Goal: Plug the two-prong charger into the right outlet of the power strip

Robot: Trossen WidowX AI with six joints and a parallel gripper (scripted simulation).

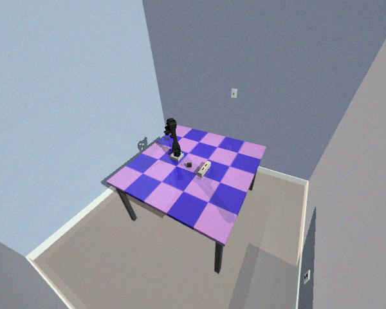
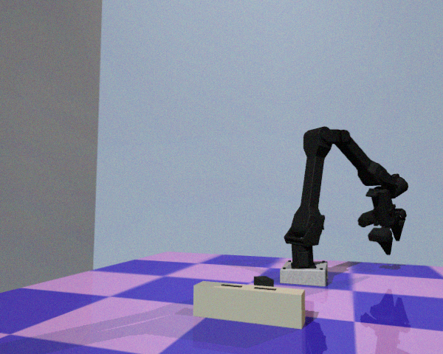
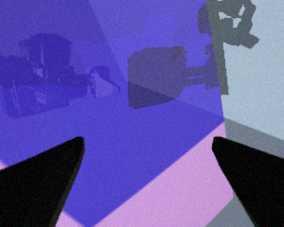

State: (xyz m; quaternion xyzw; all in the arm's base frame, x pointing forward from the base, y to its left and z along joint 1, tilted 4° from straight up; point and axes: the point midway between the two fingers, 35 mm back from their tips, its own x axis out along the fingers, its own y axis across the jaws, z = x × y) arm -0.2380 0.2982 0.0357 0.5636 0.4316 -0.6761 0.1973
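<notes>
My gripper tip is 45 cm short of the black two-prong charger, 40 cm to the left of it and 5 cm above it.
</notes>
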